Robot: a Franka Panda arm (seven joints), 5 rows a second.
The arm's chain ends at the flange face. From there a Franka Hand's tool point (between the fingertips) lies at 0.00 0.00 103.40 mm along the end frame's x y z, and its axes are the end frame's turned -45 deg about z.
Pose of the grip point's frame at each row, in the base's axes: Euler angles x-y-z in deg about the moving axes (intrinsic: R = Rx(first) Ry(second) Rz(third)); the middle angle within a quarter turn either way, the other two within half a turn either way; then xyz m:
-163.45 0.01 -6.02 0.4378 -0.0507 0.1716
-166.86 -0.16 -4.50 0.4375 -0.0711 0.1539
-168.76 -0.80 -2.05 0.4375 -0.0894 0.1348
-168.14 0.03 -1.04 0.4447 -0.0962 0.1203
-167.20 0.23 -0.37 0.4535 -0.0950 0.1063
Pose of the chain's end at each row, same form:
-163.45 0.01 38.98 0.4378 -0.0802 0.2707
-166.86 -0.16 40.50 0.4378 -0.0946 0.2546
-168.76 -0.80 42.95 0.4389 -0.1096 0.2362
-168.14 0.03 43.96 0.4446 -0.1175 0.2215
-167.20 0.23 44.63 0.4531 -0.1179 0.2071

